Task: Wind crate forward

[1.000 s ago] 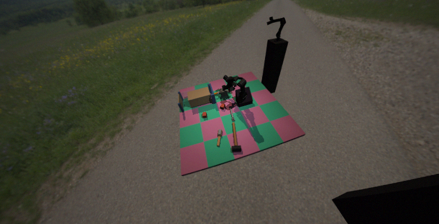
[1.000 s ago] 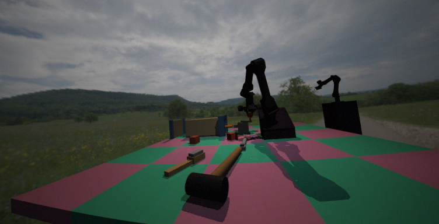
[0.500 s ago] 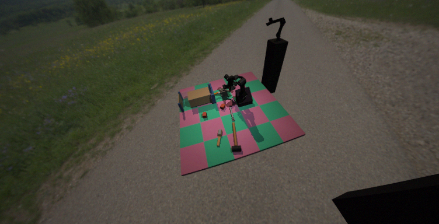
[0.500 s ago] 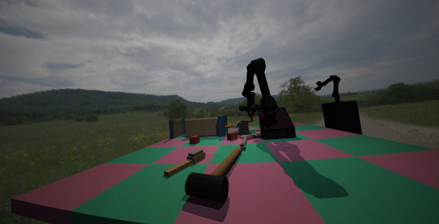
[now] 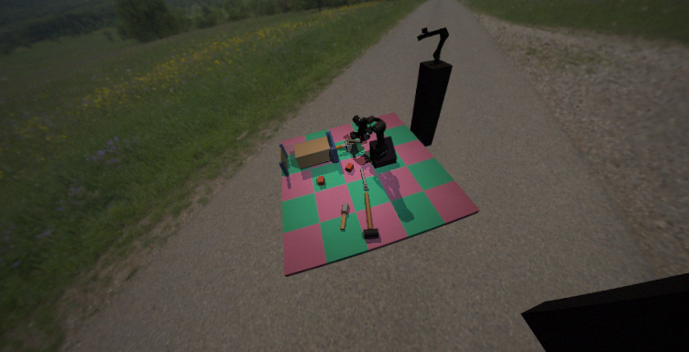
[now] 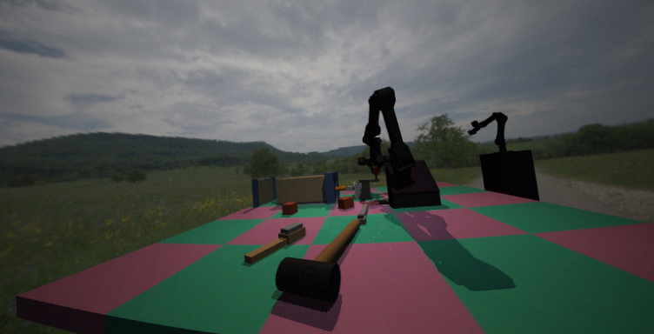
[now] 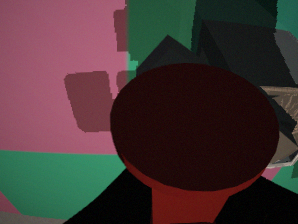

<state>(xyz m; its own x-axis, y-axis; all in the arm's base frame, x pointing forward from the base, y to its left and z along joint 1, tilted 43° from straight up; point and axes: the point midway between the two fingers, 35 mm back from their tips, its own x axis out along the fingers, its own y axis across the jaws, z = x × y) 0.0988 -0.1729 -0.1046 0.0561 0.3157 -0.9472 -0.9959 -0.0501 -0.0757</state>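
Right now the winch handle is 3 cm ahead of my gripper tip and 3 cm below it. Also, from my gripper tip: grey winch (7 cm ahead, 4 cm to the right, 10 cm below); red knob (2 cm to the left); frame (24 cm ahead, 3 cm to the right, 2 cm below).
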